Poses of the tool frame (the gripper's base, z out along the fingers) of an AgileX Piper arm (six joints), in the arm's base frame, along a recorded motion.
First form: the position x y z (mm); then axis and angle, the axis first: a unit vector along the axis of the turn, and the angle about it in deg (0 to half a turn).
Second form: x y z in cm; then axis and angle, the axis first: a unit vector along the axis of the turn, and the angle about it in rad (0 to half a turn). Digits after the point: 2 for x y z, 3 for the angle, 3 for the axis.
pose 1, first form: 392.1, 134.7, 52.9, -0.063, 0.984, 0.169, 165.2
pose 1, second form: 39.21, 13.47, 5.29, -0.063, 0.984, 0.169, 2.883
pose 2, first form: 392.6, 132.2, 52.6, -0.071, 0.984, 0.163, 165.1
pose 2, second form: 39.26, 13.22, 5.26, -0.071, 0.984, 0.163, 2.882
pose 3, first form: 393.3, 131.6, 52.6, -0.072, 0.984, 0.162, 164.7
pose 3, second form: 39.33, 13.16, 5.26, -0.072, 0.984, 0.162, 2.875
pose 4, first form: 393.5, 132.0, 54.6, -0.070, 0.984, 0.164, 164.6
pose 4, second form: 39.35, 13.20, 5.46, -0.070, 0.984, 0.164, 2.873
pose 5, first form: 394.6, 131.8, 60.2, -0.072, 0.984, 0.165, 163.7
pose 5, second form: 39.46, 13.18, 6.02, -0.072, 0.984, 0.165, 2.857
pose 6, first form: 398.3, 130.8, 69.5, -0.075, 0.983, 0.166, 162.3
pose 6, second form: 39.83, 13.08, 6.95, -0.075, 0.983, 0.166, 2.833
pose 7, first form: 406.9, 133.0, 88.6, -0.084, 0.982, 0.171, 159.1
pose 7, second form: 40.69, 13.30, 8.86, -0.084, 0.982, 0.171, 2.777
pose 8, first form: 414.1, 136.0, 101.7, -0.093, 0.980, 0.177, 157.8
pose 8, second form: 41.41, 13.60, 10.17, -0.093, 0.980, 0.177, 2.754
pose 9, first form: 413.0, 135.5, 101.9, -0.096, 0.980, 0.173, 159.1
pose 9, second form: 41.30, 13.55, 10.19, -0.096, 0.980, 0.173, 2.777
